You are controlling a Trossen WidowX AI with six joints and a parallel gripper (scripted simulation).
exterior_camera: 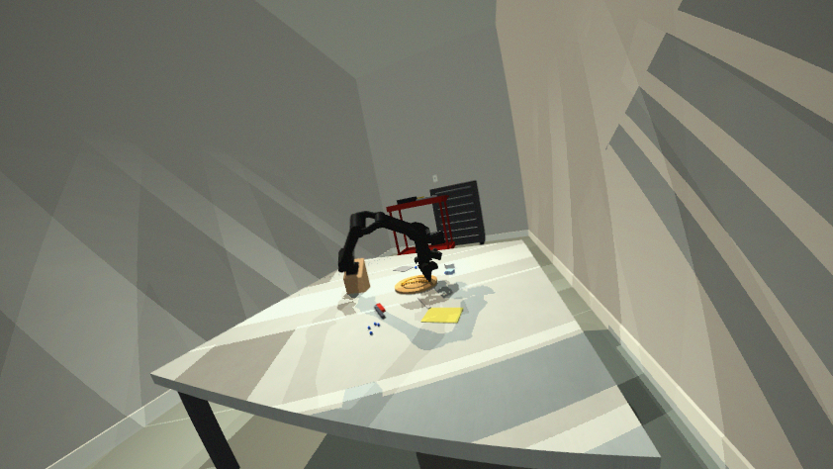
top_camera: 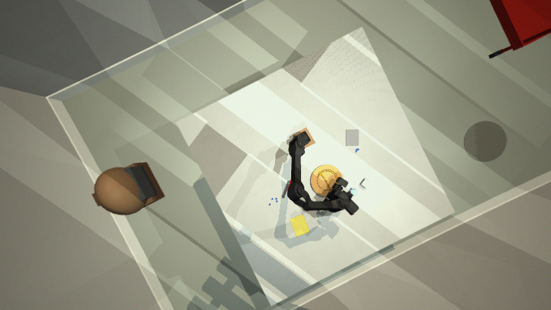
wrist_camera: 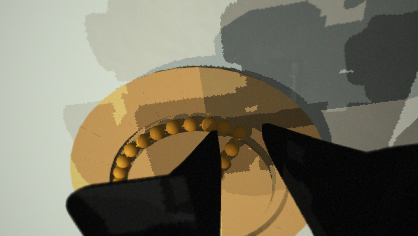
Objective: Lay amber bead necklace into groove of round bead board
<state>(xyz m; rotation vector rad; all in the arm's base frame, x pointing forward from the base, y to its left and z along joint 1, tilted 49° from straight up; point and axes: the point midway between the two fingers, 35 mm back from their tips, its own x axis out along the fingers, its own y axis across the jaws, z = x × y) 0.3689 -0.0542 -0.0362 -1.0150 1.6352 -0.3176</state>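
The round bead board lies 6 cm behind my gripper tip, 1 cm to the left of it and 1 cm below it. The rest, counted from my gripper tip: light blue cube (11 cm to the left, 9 cm ahead, 1 cm below); red-handled tool (22 cm to the right, 15 cm behind, 1 cm below); white cube (20 cm to the left, 8 cm ahead).
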